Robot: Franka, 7 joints.
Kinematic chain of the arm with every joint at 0, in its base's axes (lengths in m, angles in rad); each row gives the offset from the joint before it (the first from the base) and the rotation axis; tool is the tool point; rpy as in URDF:
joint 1: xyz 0 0 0.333 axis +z
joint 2: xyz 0 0 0 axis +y
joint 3: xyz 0 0 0.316 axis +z
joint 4: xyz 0.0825 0 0 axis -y
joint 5: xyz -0.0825 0 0.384 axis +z
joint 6: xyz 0 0 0 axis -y
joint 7: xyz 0.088 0 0 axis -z
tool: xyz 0 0 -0.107 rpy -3.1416 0 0
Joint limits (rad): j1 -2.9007..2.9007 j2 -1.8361..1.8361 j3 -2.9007..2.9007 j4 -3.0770..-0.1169 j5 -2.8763..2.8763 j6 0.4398..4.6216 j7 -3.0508..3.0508
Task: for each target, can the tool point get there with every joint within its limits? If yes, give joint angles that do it. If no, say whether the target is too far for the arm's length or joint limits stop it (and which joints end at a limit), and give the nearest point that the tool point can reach.
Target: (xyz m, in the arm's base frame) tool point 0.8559 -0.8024 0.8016
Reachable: no: too far | nearest point 0.5812 -0.5449 0.6512 | short by 0.405 m
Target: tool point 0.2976 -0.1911 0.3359
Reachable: yes | joints -2.2688 -0.3454 1.3008 -2.7612 1.8202 0.7637 -0.8923
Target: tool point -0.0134 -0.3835 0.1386
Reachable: yes | joints 0.1408 -0.7908 -2.0087 -2.5905 -0.8734 2.3811 -1.8374
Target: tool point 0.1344 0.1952 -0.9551
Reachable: no: too far | nearest point 0.1483 0.2154 -0.3603 | short by 0.595 m
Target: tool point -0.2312 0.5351 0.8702
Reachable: yes | joints 1.7773 0.8098 0.7672 -0.4116 -0.6633 3.6874 0.0415
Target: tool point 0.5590 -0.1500 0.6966
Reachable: yes | joints -1.5110 1.1773 2.0156 -1.7260 0.3993 2.3883 -0.3476
